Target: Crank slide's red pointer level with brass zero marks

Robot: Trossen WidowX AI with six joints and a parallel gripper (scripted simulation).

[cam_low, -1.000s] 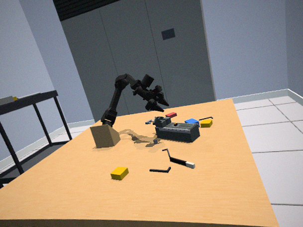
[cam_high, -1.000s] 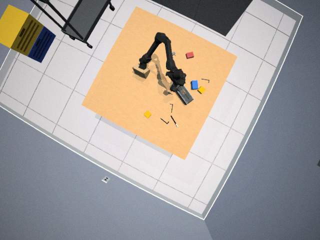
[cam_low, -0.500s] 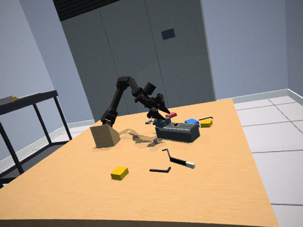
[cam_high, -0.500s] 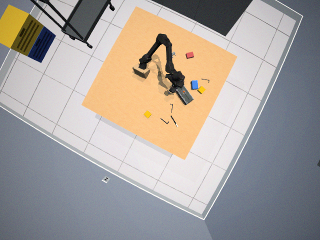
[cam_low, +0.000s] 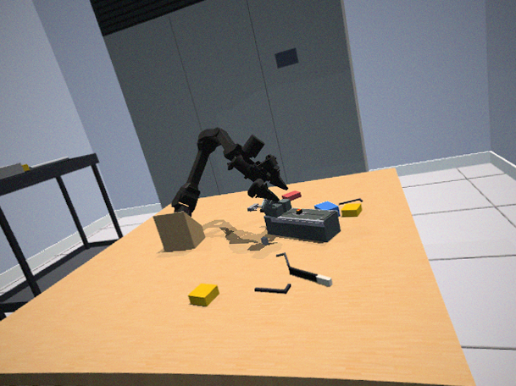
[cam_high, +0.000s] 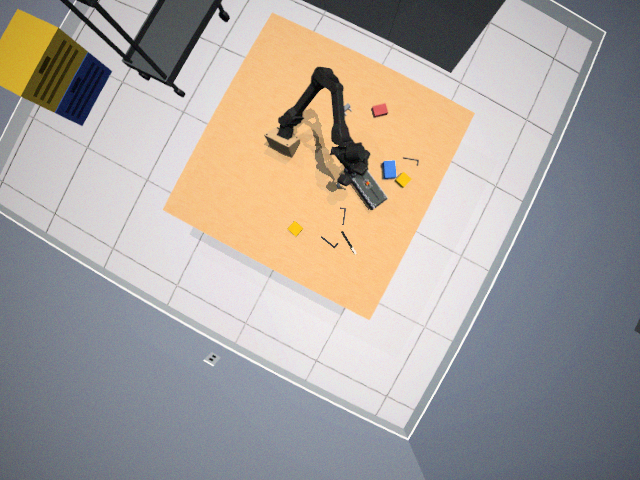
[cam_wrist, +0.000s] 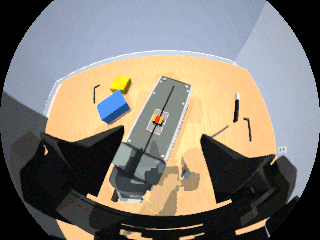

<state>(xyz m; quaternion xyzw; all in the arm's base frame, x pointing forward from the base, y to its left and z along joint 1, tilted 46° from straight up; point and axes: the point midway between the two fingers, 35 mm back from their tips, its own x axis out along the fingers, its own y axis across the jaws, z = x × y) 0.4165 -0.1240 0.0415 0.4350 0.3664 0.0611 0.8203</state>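
Right now my gripper tip is 110 mm past the dark crank handle, 110 mm to the right of it and 90 mm above it. The rest, counted from my gripper tip: small grey cube 90 mm behind, 50 mm to the right, 140 mm below; blue block 120 mm ahead, 140 mm to the left, 130 mm below; red pointer 40 mm ahead, 70 mm below.
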